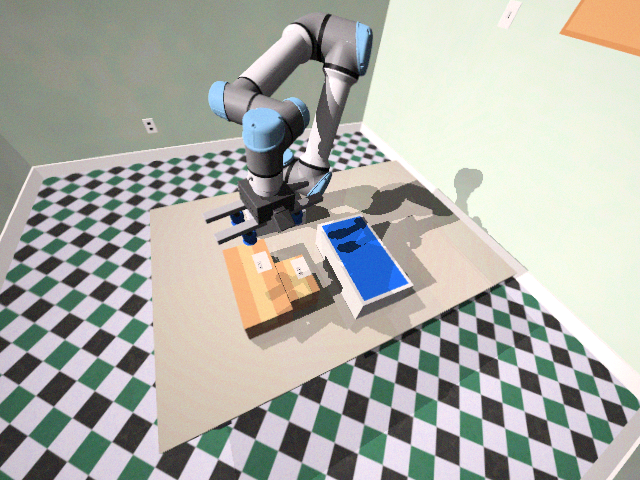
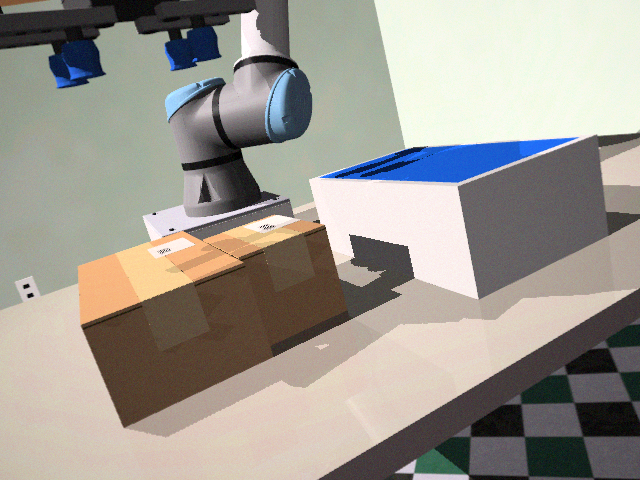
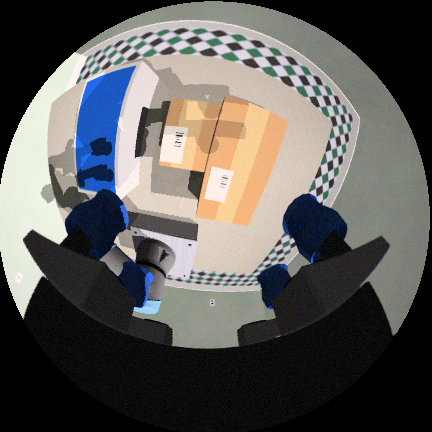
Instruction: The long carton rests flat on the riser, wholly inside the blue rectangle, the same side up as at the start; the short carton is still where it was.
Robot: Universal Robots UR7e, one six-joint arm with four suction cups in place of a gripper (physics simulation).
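Seen in the pictures: end effector, tool point: [image 2: 141, 71] [image 3: 204, 255]; arm's base, origin of the base link: [image 2: 224, 205] [image 3: 156, 253].
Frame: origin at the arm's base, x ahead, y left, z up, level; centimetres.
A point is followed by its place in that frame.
The long carton [image 1: 242, 289] {x 32.8, y -31.4, z 1.1 cm} [image 2: 118, 356] {x 44.8, y -34.6, z -2.8 cm} [image 3: 260, 165] {x 32.2, y -30.8, z 1.1 cm}, orange-brown with a pale tape band and a white label, lies flat on the table, label up. The short carton [image 1: 305, 289] {x 43.9, y -14.8, z 1.1 cm} [image 2: 305, 304] {x 45.8, y -15.5, z -6.5 cm} [image 3: 192, 112] {x 42.8, y -15.4, z 1.1 cm} stands close against its side, between it and the riser. The white riser [image 1: 354, 299] {x 55.2, y -2.7, z -0.9 cm} [image 2: 532, 206] {x 61.1, y 5.2, z -2.2 cm} [image 3: 137, 100] {x 49.2, y -1.3, z -1.9 cm} carries the blue rectangle [image 1: 372, 268] {x 50.9, y 8.7, z 2.8 cm} [image 2: 454, 160] {x 49.6, y 8.8, z 2.8 cm} [image 3: 102, 115] {x 46.9, y 6.3, z 2.8 cm} on top, with no carton on it. My gripper [image 1: 269, 224] {x 29.2, y -18.5, z 22.4 cm} [image 2: 134, 57] {x 29.2, y -18.5, z 22.4 cm} [image 3: 205, 253] {x 29.2, y -18.5, z 22.4 cm}, four blue suction cups, hangs above the cartons, toward the arm-base side, apart from them, holding nothing.
The table [image 1: 196, 361] {x 41.4, y -51.9, z -9.2 cm} [image 2: 41, 387] {x 24.8, y -40.5, z -9.2 cm} [image 3: 305, 150] {x 39.6, y -52.7, z -9.3 cm} bears both cartons and the riser. The arm's base [image 2: 258, 211] {x 11.0, y 1.0, z -1.6 cm} [image 3: 180, 255] {x 0.0, y -9.7, z 0.2 cm} stands behind the cartons. The riser's side facing the short carton has a dark patch low down. Walls stand beyond the chequered floor [image 1: 330, 413].
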